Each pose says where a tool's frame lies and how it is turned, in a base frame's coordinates. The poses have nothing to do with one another.
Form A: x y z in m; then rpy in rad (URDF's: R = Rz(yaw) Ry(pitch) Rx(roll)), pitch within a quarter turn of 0, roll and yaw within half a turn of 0.
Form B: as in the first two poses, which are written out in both.
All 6 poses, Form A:
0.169 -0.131 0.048 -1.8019 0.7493 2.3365
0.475 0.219 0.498 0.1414 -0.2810 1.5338
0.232 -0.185 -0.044 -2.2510 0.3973 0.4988
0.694 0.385 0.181 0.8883 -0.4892 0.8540
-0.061 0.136 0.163 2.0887 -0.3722 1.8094
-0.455 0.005 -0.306 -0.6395 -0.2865 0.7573
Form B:
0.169 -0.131 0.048 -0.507 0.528 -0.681 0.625 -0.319 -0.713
0.475 0.219 0.498 0.036 0.960 0.277 -0.991 -0.002 0.135
0.232 -0.185 -0.044 0.810 0.441 -0.387 0.037 -0.696 -0.717
0.694 0.385 0.181 0.580 0.665 0.470 -0.715 0.139 0.685
-0.061 0.136 0.163 -0.220 0.905 0.364 0.556 -0.190 0.809
-0.455 0.005 -0.306 0.697 0.659 0.283 -0.429 0.699 -0.572

